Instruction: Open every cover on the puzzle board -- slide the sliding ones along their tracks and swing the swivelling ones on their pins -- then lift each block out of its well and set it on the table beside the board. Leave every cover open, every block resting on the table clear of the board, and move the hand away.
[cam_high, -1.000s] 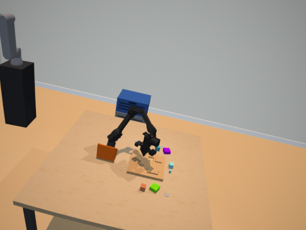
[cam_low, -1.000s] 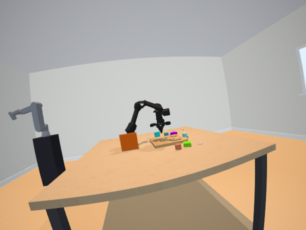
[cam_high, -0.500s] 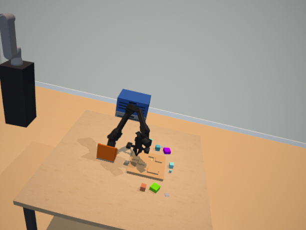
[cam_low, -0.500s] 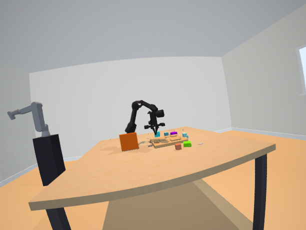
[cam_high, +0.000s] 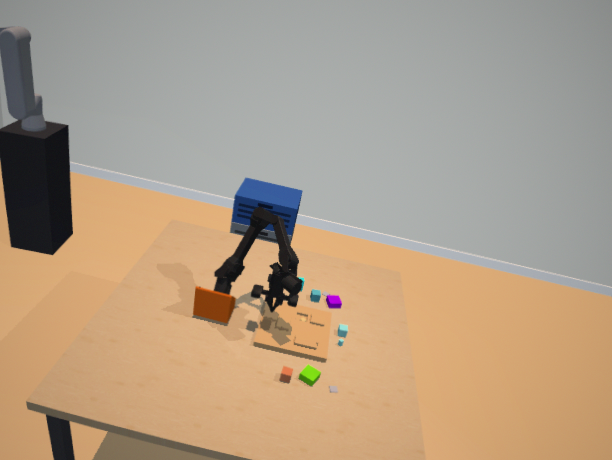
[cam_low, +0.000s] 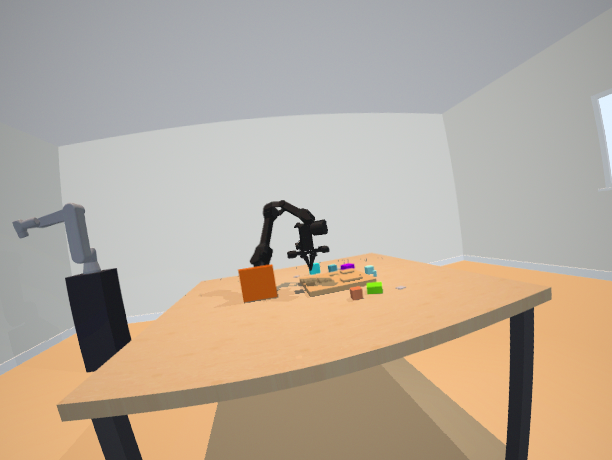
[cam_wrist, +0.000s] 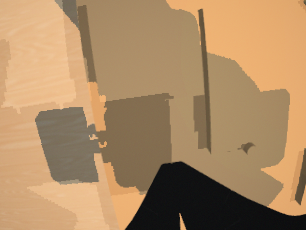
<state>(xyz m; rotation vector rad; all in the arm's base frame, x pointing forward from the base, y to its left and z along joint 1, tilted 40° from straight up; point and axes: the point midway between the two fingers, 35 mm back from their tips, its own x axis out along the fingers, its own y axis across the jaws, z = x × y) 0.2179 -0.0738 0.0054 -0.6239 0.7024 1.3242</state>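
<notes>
Right now my gripper tip is 10 cm short of the wooden puzzle board and 6 cm above it. From my gripper tip the other things lie so: brown block 27 cm to the right, 9 cm ahead, 6 cm below; then blue-teal cube 25 cm to the left, 20 cm ahead, 6 cm below; then green block 25 cm to the right, 18 cm ahead, 7 cm below.
</notes>
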